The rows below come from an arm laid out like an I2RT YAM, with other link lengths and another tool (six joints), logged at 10 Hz.
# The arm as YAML. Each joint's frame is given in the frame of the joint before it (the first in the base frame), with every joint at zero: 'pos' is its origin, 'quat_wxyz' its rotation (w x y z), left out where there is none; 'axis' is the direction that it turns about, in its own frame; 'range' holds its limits. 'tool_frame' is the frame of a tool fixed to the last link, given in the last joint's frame.
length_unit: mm
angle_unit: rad
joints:
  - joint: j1
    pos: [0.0, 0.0, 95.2]
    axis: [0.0, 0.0, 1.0]
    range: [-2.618, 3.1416]
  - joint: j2
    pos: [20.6, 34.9, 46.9]
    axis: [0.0, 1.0, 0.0]
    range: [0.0, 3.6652]
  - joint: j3
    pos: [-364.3, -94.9, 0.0]
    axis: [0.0, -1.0, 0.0]
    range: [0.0, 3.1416]
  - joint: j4
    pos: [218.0, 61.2, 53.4]
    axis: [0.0, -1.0, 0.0]
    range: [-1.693, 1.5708]
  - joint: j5
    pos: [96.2, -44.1, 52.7]
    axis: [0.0, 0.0, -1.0]
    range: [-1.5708, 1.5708]
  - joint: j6
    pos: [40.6, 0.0, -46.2]
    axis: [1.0, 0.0, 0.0]
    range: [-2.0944, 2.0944]
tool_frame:
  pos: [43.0, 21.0, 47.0]
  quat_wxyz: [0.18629, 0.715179, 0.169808, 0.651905]
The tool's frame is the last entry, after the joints.
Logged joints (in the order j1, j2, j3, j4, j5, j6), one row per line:
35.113 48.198 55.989 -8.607 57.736 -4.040
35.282 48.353 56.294 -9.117 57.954 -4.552
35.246 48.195 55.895 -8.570 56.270 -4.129
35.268 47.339 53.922 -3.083 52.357 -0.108
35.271 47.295 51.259 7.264 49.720 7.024
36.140 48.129 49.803 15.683 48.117 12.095
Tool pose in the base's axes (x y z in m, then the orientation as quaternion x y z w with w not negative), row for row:
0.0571 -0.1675 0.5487 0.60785 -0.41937 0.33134 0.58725
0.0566 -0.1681 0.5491 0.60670 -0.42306 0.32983 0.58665
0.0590 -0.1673 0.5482 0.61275 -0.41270 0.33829 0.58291
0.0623 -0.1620 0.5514 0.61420 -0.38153 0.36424 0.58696
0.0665 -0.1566 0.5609 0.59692 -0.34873 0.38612 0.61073
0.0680 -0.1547 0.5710 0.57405 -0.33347 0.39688 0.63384
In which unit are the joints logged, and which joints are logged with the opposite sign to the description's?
The joints are logged in degrees. Opposite sign: j1, j6.
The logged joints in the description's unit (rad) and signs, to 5 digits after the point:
-0.61284 0.84121 0.97719 -0.15022 1.00768 0.07051
-0.61579 0.84392 0.98252 -0.15912 1.01149 0.07945
-0.61516 0.84116 0.97555 -0.14957 0.98210 0.07206
-0.61554 0.82622 0.94112 -0.05381 0.91380 0.00188
-0.61560 0.82545 0.89464 0.12678 0.86778 -0.12259
-0.63076 0.84001 0.86923 0.27372 0.83980 -0.21110

